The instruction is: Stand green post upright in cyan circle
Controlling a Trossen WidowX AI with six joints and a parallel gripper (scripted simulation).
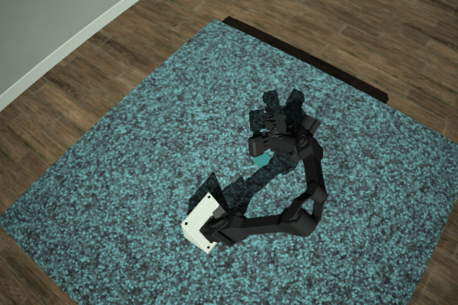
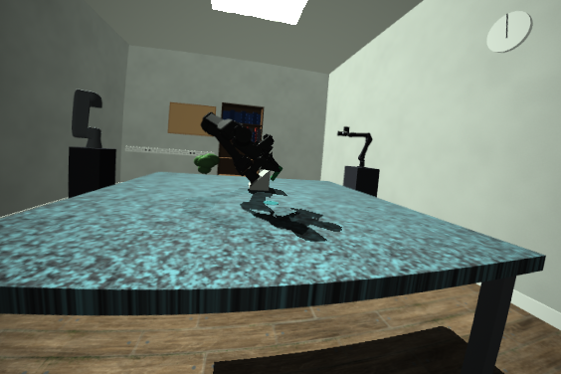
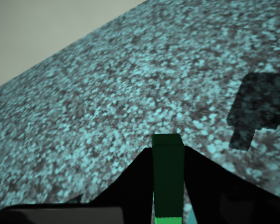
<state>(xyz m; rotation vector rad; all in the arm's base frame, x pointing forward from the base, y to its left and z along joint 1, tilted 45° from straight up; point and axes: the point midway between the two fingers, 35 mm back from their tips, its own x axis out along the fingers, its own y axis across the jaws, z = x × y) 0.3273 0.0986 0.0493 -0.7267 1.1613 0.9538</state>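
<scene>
Now: hand 30 mm above the green post, 20 mm to the right of it and 10 mm past it. Round my hand: cyan circle (150 mm below, 10 mm ahead).
</scene>
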